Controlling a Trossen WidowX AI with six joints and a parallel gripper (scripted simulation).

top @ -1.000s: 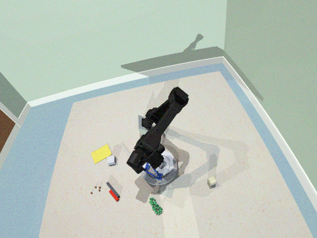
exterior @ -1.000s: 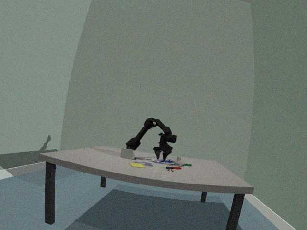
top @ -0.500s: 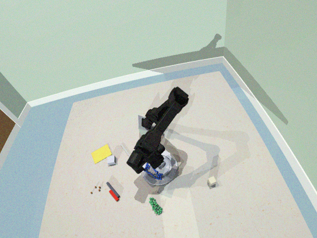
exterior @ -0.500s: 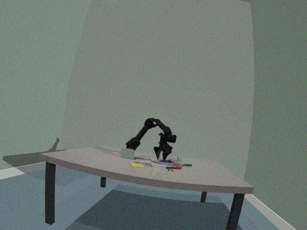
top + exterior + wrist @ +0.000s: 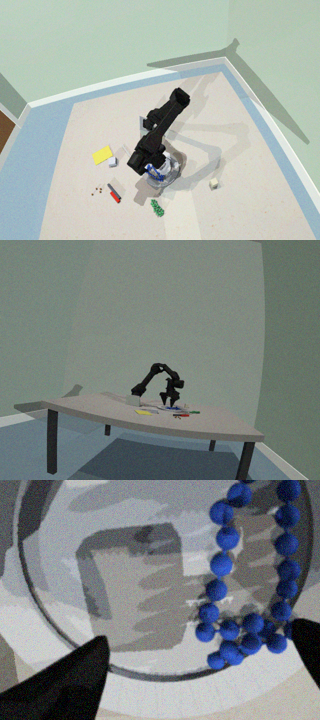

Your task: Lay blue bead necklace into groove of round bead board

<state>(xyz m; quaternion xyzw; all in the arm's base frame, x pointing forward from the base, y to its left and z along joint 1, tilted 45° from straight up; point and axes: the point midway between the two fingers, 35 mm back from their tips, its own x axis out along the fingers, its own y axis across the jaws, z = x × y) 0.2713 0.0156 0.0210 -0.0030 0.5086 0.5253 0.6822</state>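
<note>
Now: gripper tip 4 cm to the right of the round bead board, 2 cm above it and 1 cm short of it. Round my gripper tip: white cube: 24 cm to the right, 6 cm behind, 2 cm below; then grey tool: 21 cm to the right, 14 cm ahead, 2 cm below; then stick: 16 cm to the right, 12 cm behind, 3 cm below.
</note>
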